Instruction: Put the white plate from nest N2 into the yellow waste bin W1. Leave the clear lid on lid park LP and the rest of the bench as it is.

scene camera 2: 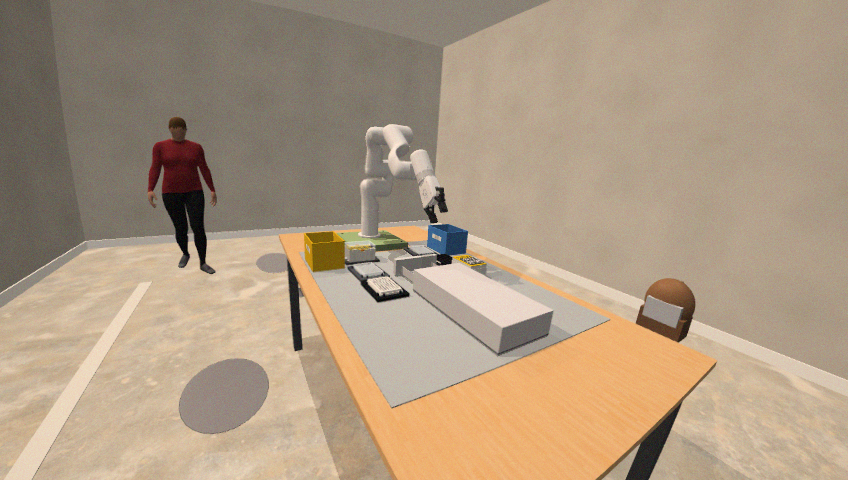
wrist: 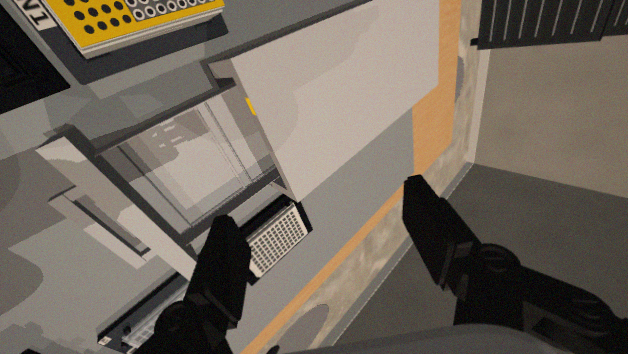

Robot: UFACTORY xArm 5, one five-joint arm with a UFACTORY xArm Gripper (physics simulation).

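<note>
A white plate with a grid of wells sits in a black nest; no N2 label is readable there. The yellow waste bin stands at the left table edge in the scene view. A clear, lid-like piece lies on the dark holder next to the white plate's nest, partly hidden by a finger in the wrist view; its label is not readable. My gripper is open and empty, tilted, high above the bench by the blue bin, well away from the white plate.
A long pale box has an open drawer-like part at its end. A yellow-topped plate sits by label N1. The blue bin and a white rack stand near the arm base. A person stands behind.
</note>
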